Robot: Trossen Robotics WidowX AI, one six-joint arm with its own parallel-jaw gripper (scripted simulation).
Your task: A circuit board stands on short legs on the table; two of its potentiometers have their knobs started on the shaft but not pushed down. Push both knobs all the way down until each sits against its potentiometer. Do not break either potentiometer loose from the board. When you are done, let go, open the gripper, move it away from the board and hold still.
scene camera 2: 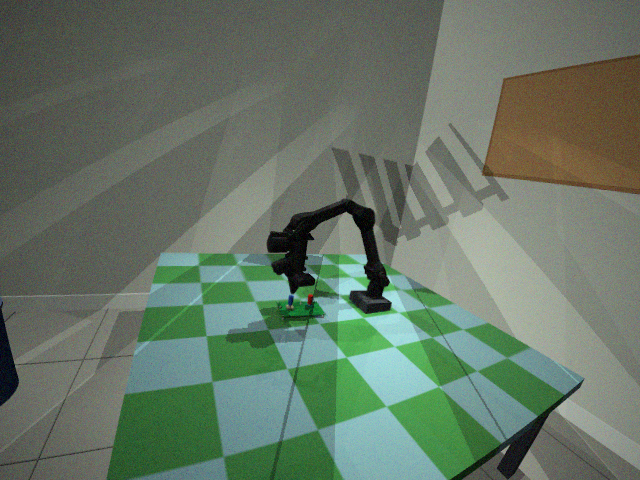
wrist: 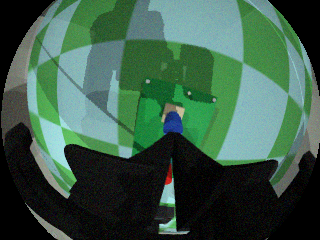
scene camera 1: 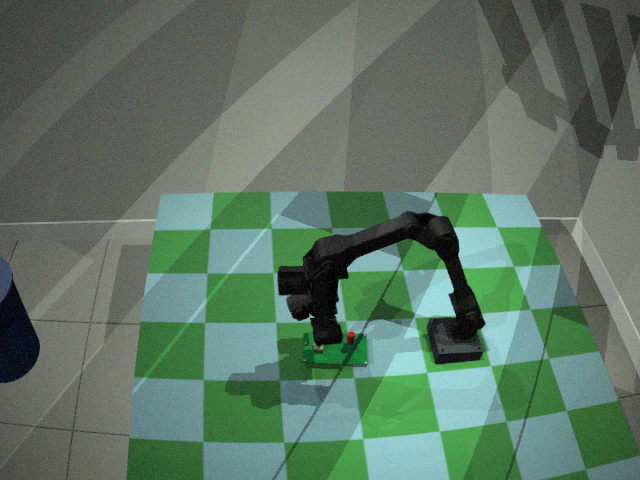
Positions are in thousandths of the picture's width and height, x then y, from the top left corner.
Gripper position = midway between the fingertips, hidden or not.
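The gripper (scene camera 1: 501,695) is holding nothing, and it's shut. You can also see the gripper in scene camera 2 (scene camera 2: 457,611), and it's there in the wrist view (wrist: 542,573) as well.
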